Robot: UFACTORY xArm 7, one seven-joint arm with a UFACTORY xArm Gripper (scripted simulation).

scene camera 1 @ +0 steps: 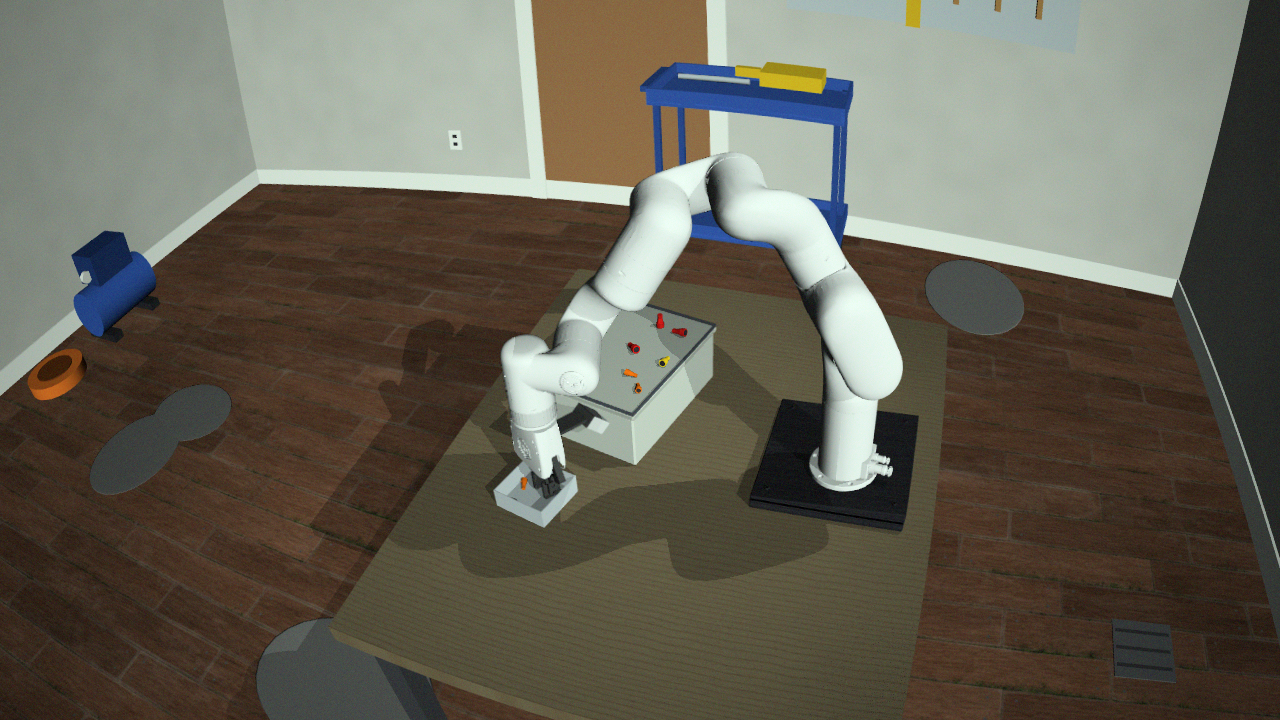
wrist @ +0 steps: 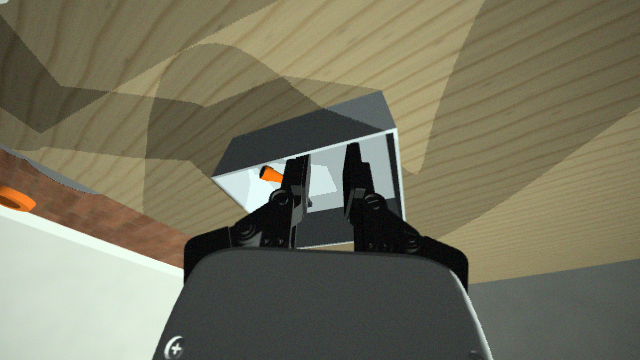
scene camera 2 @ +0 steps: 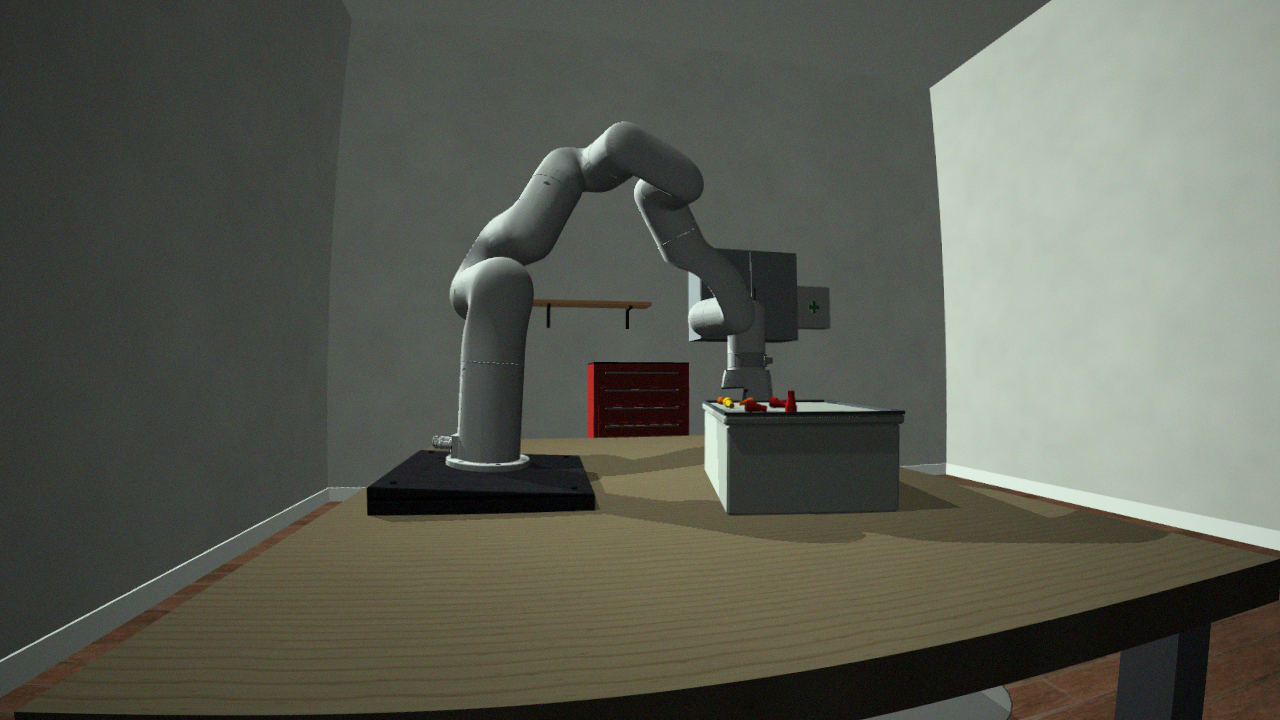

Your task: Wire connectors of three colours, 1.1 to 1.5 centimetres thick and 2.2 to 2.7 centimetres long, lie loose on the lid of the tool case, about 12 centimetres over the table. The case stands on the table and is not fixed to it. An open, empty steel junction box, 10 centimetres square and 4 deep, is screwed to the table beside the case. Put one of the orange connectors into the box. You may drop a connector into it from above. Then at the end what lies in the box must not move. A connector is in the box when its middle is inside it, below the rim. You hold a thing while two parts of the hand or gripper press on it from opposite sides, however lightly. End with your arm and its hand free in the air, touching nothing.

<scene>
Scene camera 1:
my gripper: 547,490
tool case: 636,421
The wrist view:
my gripper: 327,157
steel junction box: 326,183
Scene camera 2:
tool case: 828,457
</scene>
